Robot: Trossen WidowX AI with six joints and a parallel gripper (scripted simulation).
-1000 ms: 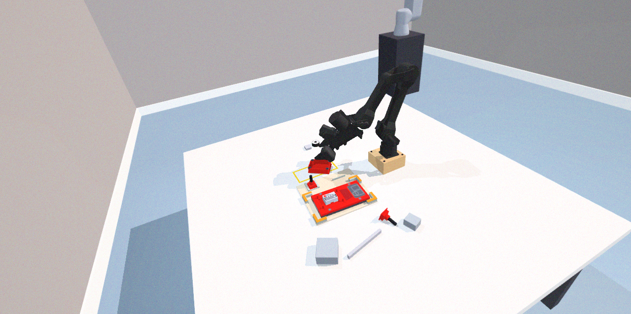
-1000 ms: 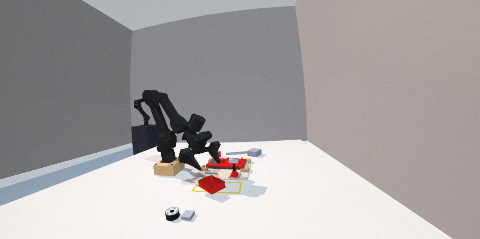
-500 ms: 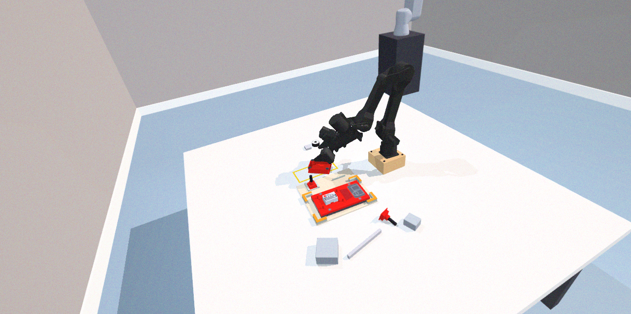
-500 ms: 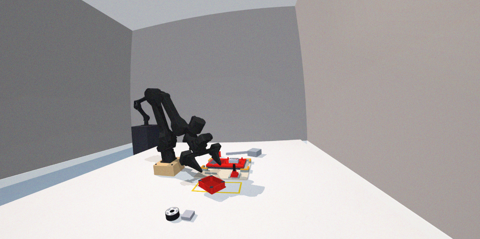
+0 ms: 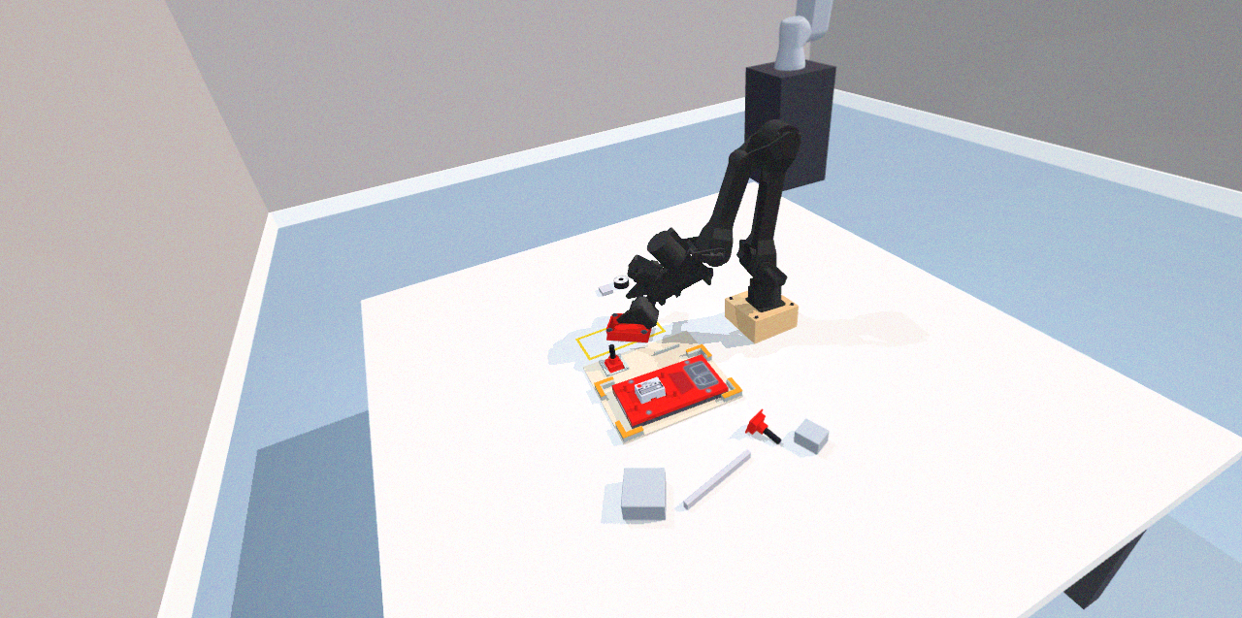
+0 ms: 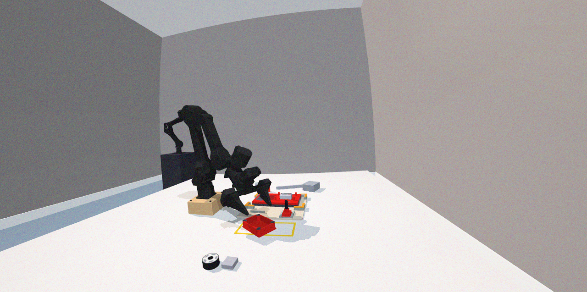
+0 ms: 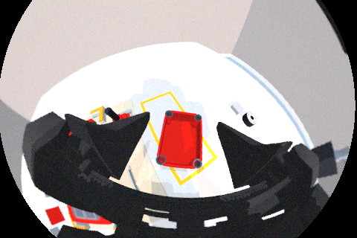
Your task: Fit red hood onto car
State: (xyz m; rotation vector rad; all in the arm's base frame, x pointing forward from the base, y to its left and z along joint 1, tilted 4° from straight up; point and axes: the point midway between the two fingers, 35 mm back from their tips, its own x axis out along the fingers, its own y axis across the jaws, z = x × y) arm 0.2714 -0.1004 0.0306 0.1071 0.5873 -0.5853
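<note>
The red hood lies 6 cm below my gripper tip and 1 cm behind it. The rest, counted from my gripper tip: grey engine block: 23 cm to the left, 4 cm below, 3 cm ahead; then black wheel: 19 cm to the right, 6 cm below, 6 cm behind; then grey rod: 44 cm to the left, 6 cm below, 1 cm ahead.
</note>
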